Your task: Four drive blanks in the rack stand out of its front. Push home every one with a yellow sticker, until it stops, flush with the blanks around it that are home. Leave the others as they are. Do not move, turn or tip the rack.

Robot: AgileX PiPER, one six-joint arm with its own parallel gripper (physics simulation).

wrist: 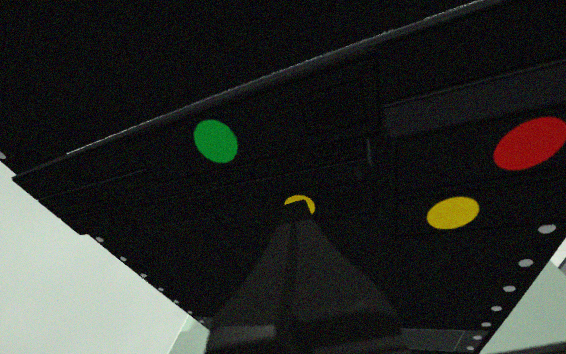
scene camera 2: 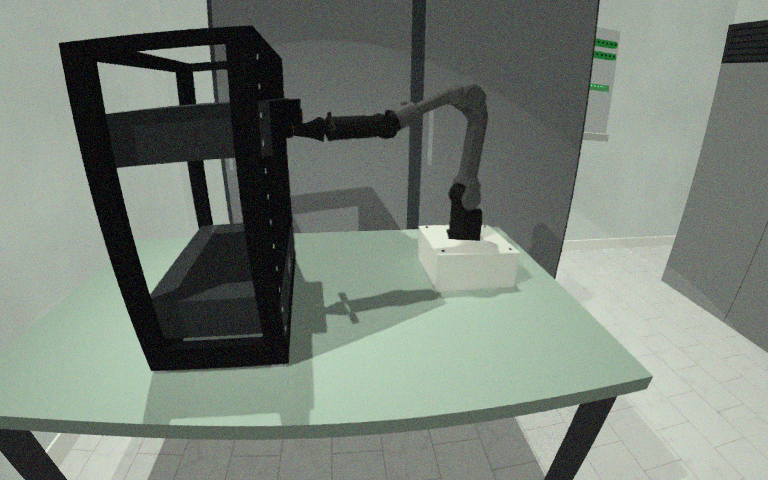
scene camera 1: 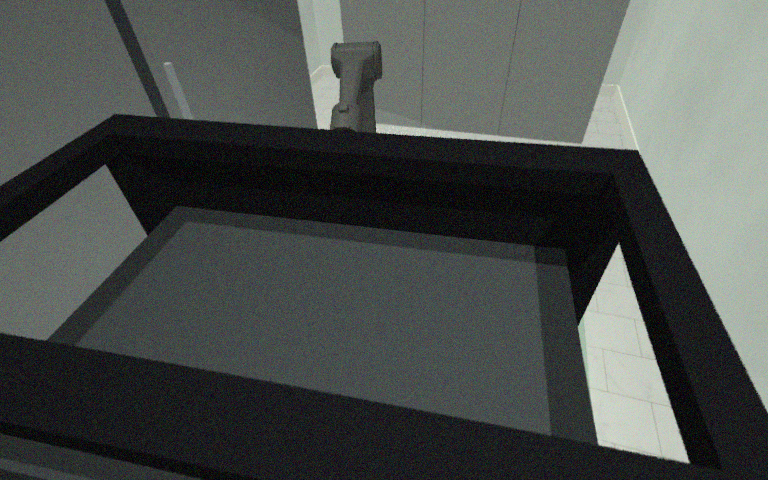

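The black rack (scene camera 1: 362,148) (scene camera 2: 107,198) stands upright on the table; scene camera 1 looks in over its top. In the wrist view, the gripper (wrist: 298,212) is shut, with nothing visible between its fingers. Its fingertips are at the middle yellow sticker (wrist: 310,205) and cover most of it; contact cannot be told. A second yellow sticker (wrist: 453,212) is to the right, with a red sticker (wrist: 531,143) above it. A green sticker (wrist: 215,141) is at the upper left. Blank edges are very dark, so their depths are unclear. In scene camera 2, the gripper (scene camera 2: 293,129) meets the front of the drive unit.
The arm's white base box (scene camera 2: 472,271) stands on the green table (scene camera 2: 453,345), in front of the rack. A dark box (scene camera 2: 209,316) sits low inside the rack. The rack's front posts, with pale holes, flank the blanks. Grey cabinets and walls stand beyond the table.
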